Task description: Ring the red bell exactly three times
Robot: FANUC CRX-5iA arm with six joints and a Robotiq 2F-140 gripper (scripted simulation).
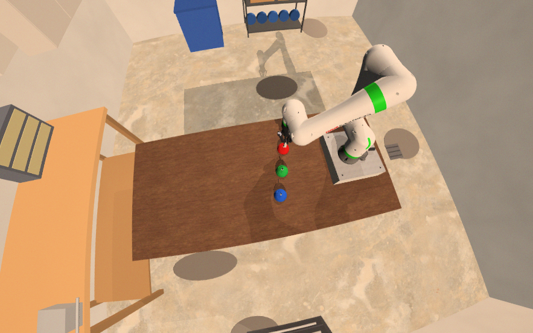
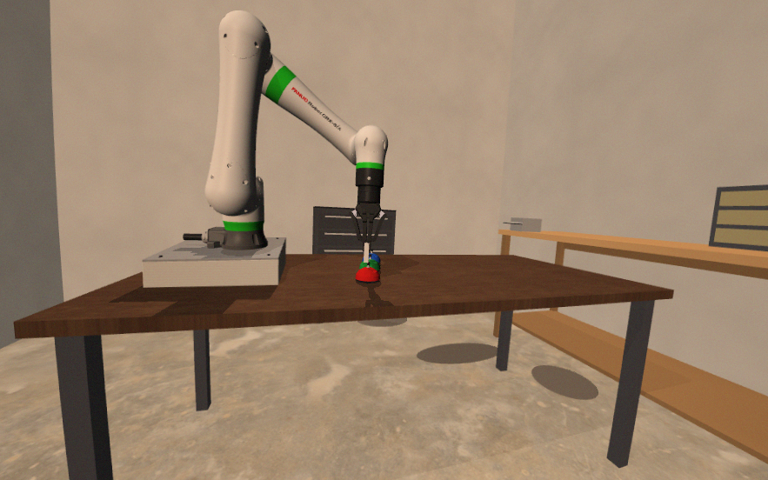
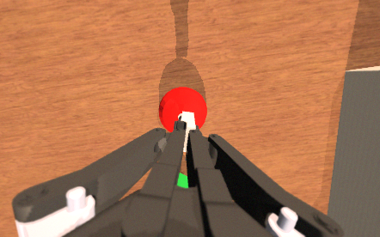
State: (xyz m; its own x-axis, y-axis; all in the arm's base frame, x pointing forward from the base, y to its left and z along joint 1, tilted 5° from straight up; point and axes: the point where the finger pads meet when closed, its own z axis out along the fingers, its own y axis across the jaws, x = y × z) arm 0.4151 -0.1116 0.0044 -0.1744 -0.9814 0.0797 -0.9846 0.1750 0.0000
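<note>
The red bell is 1 cm ahead of my hand and 6 cm below it. Round my hand: blue bell (7 cm ahead, 33 cm to the left, 6 cm below); then green bell (4 cm ahead, 16 cm to the left, 6 cm below).
</note>
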